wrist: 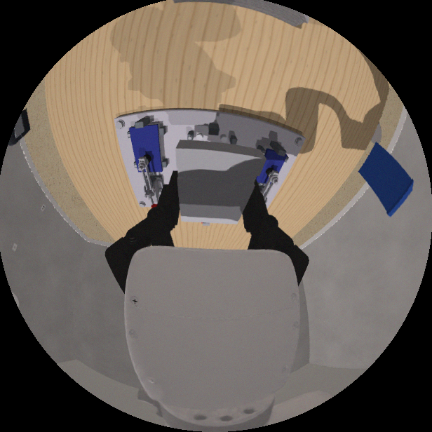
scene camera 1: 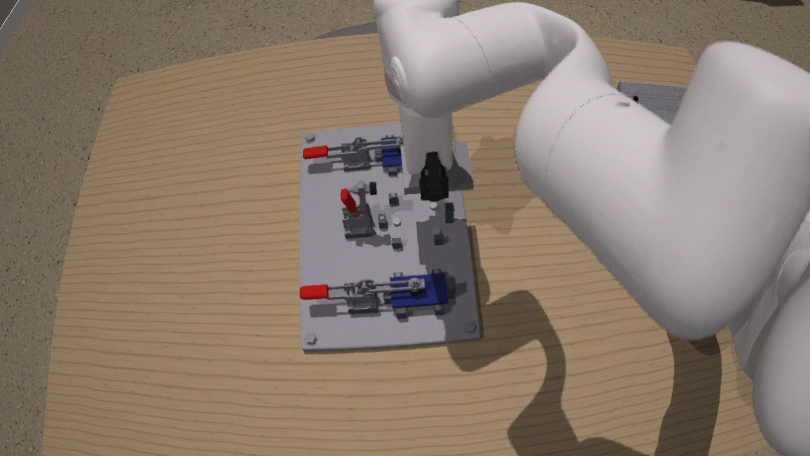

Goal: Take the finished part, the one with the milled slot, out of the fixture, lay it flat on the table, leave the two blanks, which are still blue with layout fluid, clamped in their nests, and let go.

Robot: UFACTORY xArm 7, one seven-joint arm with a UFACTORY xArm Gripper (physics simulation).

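Places are measured from the arm's base along level axes (x back, y right, z up), in metres.
Pixels of known places: gripper, fingertip midpoint: (scene camera 1: pixel 431 173).
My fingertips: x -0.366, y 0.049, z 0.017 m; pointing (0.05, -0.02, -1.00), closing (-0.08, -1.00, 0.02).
Note:
Ahead of a thing's pixels: the offset from my fingertips to its top centre. "*": to the spot under its first point. Level surfaces: height alone.
The finished part @(dx +0.005, dy +0.000, dz +0.020 m) (scene camera 1: pixel 464 165) (wrist: pixel 216 200) is a plain grey block, held above the fixture plate @(dx -0.068, dy +0.005, dz -0.120 m) (scene camera 1: pixel 325 249) (wrist: pixel 187 117); its slot cannot be made out. My gripper (scene camera 1: pixel 433 195) (wrist: pixel 213 184) is shut on it, with one black finger on each side. One blue blank @(dx -0.007, dy +0.111, dz -0.104 m) (scene camera 1: pixel 391 157) (wrist: pixel 152 140) sits clamped in the upper nest in the scene view, partly hidden by the arm. The other blue blank @(dx -0.034, dy -0.108, dz -0.093 m) (scene camera 1: pixel 432 291) (wrist: pixel 270 167) sits clamped in the lower nest. The middle nest between them shows bare locating blocks and pins.
The middle clamp's red handle @(* dx -0.104, dy +0.001, dz -0.038 m) (scene camera 1: pixel 348 201) stands up. The outer clamps' red handles @(dx -0.146, dy +0.122, dz -0.083 m) (scene camera 1: pixel 315 151) @(dx -0.164, dy -0.097, dz -0.073 m) (scene camera 1: pixel 314 291) lie low, pointing left. The wooden table @(dz -0.134 m) (scene camera 1: pixel 187 226) (wrist: pixel 75 100) surrounds the plate. A grey slab (scene camera 1: pixel 651 99) shows behind the arm at the right.

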